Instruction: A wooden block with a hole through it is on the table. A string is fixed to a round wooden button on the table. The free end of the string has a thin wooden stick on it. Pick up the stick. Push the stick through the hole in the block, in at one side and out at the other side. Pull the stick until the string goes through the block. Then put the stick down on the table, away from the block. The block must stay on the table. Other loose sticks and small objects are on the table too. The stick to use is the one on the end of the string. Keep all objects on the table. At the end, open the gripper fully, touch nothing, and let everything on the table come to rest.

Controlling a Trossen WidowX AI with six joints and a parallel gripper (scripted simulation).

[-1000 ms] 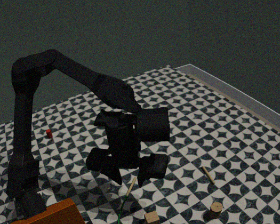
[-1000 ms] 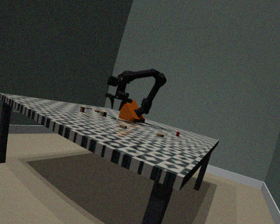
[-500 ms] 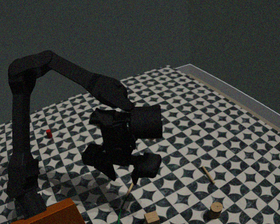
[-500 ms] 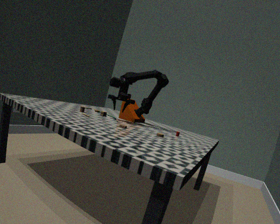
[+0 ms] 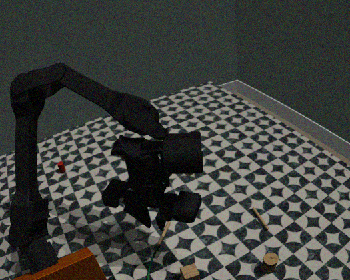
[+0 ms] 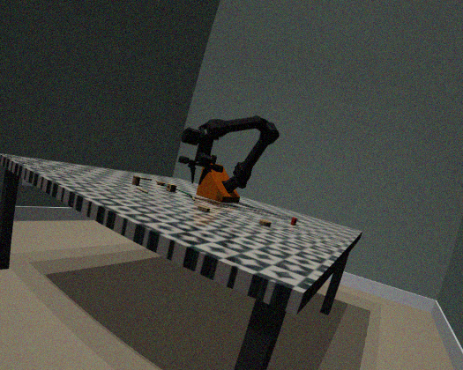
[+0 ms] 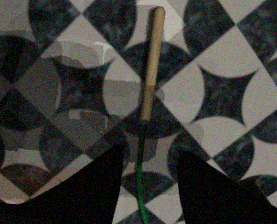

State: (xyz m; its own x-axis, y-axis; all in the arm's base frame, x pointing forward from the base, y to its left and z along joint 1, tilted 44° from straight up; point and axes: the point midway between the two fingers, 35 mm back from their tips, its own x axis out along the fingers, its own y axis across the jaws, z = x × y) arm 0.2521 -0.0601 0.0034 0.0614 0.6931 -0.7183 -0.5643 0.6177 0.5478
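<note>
Now: the thin wooden stick 1 cm ahead of my gripper tip, 1 cm to the left of it and 6 cm below it. Round my gripper tip: round wooden button 12 cm behind, 25 cm to the right, 5 cm below; then wooden cylinder 13 cm ahead, 21 cm to the right, 4 cm below; then tan wooden block 1 cm behind, 12 cm to the right, 4 cm below.
</note>
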